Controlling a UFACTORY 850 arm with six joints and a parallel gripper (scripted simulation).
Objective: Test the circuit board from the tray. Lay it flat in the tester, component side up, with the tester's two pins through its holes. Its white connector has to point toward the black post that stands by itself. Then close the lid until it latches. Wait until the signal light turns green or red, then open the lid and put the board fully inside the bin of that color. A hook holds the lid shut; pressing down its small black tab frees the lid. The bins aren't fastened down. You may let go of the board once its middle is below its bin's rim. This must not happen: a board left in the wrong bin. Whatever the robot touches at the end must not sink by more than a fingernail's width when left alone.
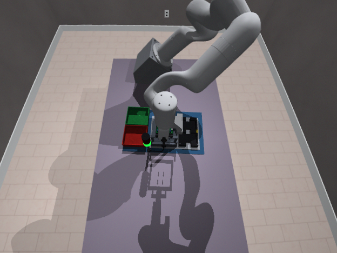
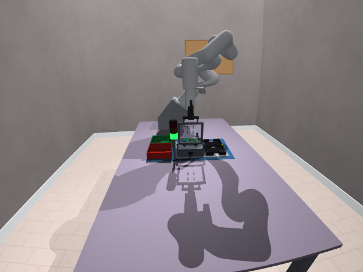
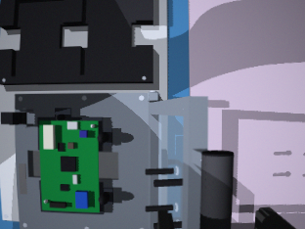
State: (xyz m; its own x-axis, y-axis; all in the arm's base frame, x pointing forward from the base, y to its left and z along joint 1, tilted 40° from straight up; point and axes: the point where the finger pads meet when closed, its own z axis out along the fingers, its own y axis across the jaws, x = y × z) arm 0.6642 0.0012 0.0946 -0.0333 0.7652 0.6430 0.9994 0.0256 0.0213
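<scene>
Now: the green circuit board 130 mm behind my hand and 210 mm below it. The rest, counted from my hand: clear lid: 20 mm behind, 100 mm below; red bin: 80 mm behind, 200 mm to the right, 270 mm below; tester nest: 130 mm behind, 210 mm below.
</scene>
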